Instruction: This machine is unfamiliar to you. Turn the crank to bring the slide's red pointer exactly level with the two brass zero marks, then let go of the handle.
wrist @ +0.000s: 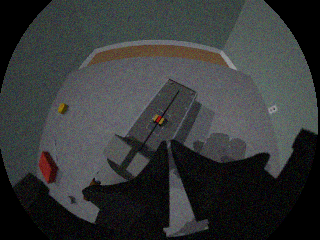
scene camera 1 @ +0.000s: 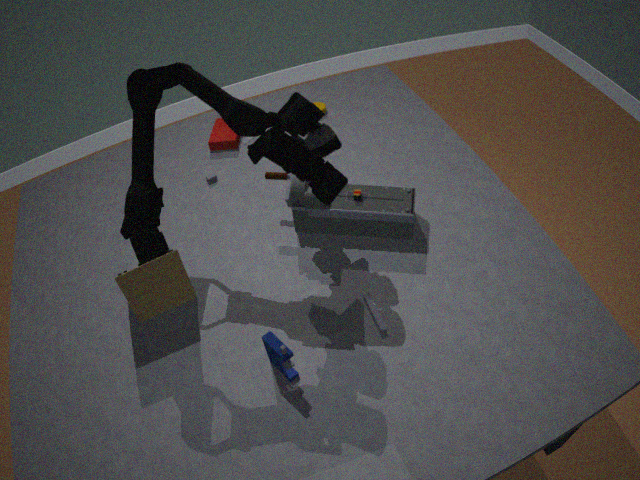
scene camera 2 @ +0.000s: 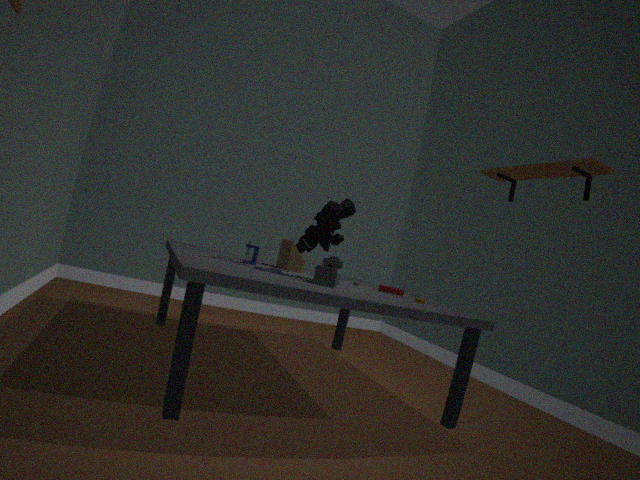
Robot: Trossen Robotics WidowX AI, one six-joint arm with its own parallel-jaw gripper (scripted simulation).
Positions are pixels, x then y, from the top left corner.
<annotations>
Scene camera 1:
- gripper: 336,183
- blue bracket: 279,355
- slide machine: 379,211
</annotations>
